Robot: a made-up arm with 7 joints.
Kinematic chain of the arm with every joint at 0, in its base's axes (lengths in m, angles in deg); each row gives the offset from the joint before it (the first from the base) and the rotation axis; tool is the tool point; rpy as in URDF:
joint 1: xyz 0 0 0.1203 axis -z
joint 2: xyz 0 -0.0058 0.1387 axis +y
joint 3: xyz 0 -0.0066 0.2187 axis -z
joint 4: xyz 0 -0.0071 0.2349 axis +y
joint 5: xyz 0 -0.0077 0.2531 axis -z
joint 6: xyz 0 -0.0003 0.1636 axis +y
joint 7: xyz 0 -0.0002 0.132 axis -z
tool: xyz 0 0 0 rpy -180 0 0
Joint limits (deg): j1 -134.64..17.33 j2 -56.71..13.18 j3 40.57..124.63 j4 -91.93..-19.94 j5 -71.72..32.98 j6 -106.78..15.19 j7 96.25..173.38
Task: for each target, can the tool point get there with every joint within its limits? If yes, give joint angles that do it. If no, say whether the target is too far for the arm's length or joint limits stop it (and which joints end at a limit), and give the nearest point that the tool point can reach.
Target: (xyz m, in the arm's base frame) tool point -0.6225 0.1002 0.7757
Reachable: yes | joints -34.77 -51.42 102.01 -54.71 24.80 -45.78 140.61
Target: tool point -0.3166 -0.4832 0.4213
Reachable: yes | joints -89.51 -35.60 54.15 -78.43 -16.79 -87.42 165.86
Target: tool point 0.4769 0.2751 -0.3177
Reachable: no: joint limits stop it (at a limit: joint 2, joint 3, joint 4) | nearest point 0.4131 0.2383 0.5043 | short by 0.825 m
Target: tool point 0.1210 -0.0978 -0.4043
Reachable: no: joint limits stop it (at a limit: joint 1, joint 2, joint 3, joint 4) | nearest point 0.1934 -0.4847 0.1221 | short by 0.657 m
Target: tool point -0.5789 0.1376 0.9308
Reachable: yes | joints -30.98 -34.32 94.83 -52.64 -31.35 5.36 119.48
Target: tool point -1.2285 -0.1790 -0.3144
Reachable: no: too far | nearest point -0.7451 -0.1086 0.1843 | short by 0.698 m
